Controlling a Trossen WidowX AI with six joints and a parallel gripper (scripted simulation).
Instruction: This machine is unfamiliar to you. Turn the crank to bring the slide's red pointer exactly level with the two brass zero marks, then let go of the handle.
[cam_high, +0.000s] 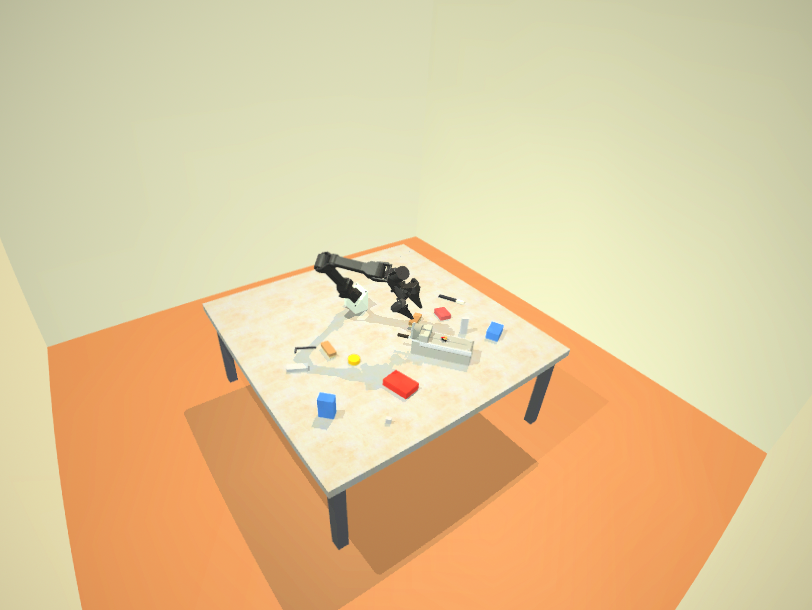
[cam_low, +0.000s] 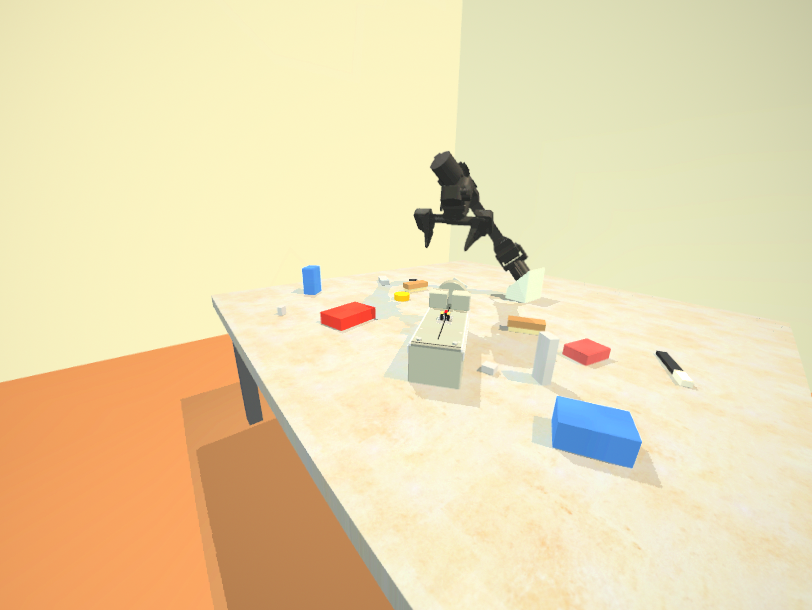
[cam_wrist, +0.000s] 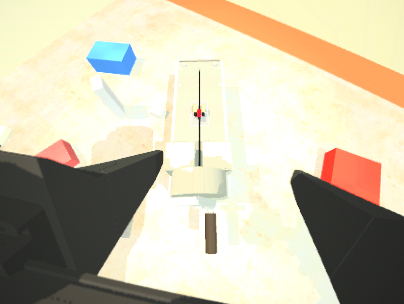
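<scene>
Right now the crank is 4 cm behind my gripper tip, 1 cm to the right of it and 12 cm below it. Round my gripper tip: brown crank handle (5 cm behind, 3 cm to the right, 13 cm below); red pointer (8 cm ahead, 9 cm to the left, 12 cm below); yellow disc (8 cm behind, 26 cm to the right, 19 cm below).
</scene>
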